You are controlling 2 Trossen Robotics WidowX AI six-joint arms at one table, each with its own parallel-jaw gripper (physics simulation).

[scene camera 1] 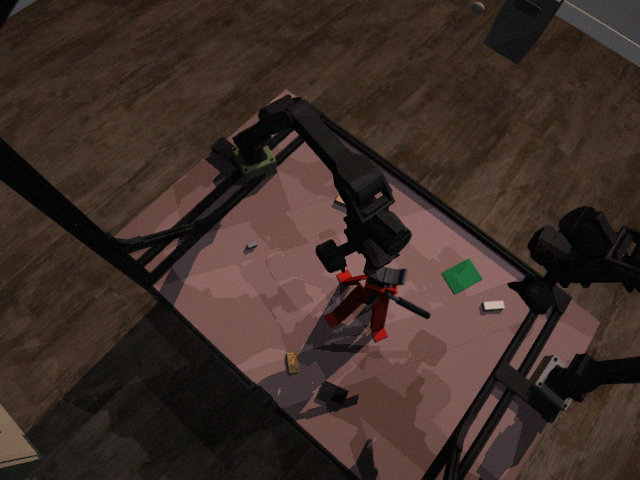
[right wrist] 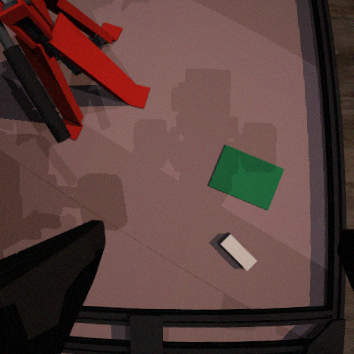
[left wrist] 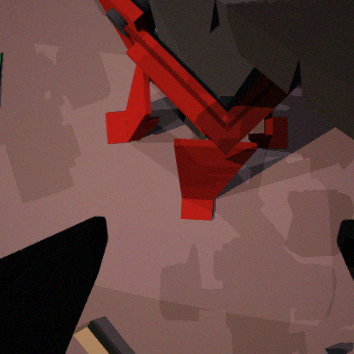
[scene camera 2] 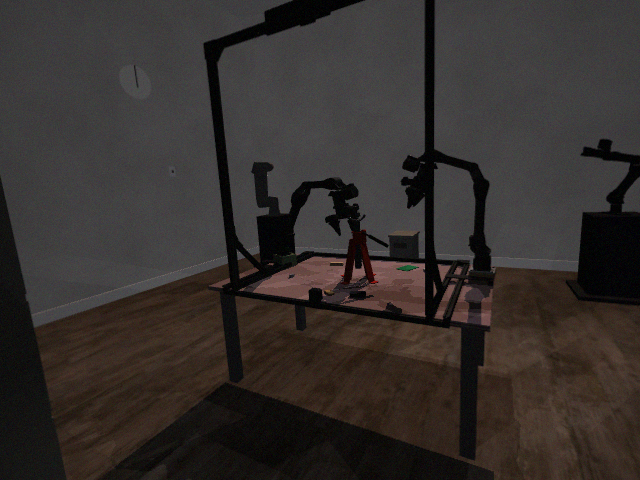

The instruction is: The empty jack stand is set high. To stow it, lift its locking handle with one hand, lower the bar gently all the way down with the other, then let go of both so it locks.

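Note:
The red jack stand [scene camera 1: 379,313] [scene camera 2: 348,264] [left wrist: 197,175] [right wrist: 97,62] stands upright mid-table. Its dark bar with curved saddle [scene camera 1: 397,276] rises above the red body; the saddle shows large and grey in the left wrist view [left wrist: 200,55]. Its black locking handle [scene camera 1: 410,305] [scene camera 2: 377,240] [right wrist: 37,92] slants down and outward. My left gripper [scene camera 1: 361,267] [scene camera 2: 345,223] [left wrist: 223,230] is open and empty, close beside the saddle; contact cannot be told. My right gripper [scene camera 1: 535,295] [scene camera 2: 410,195] [right wrist: 222,237] is open and empty, high above the table's right side, away from the handle.
A green slab [scene camera 1: 461,276] [scene camera 2: 407,268] [right wrist: 246,177] and a white block [scene camera 1: 493,305] [right wrist: 239,252] lie right of the stand. A spotted tan block [scene camera 1: 292,363], a black block [scene camera 1: 332,393] and a small grey block [scene camera 1: 251,245] lie elsewhere. Black rails edge the table.

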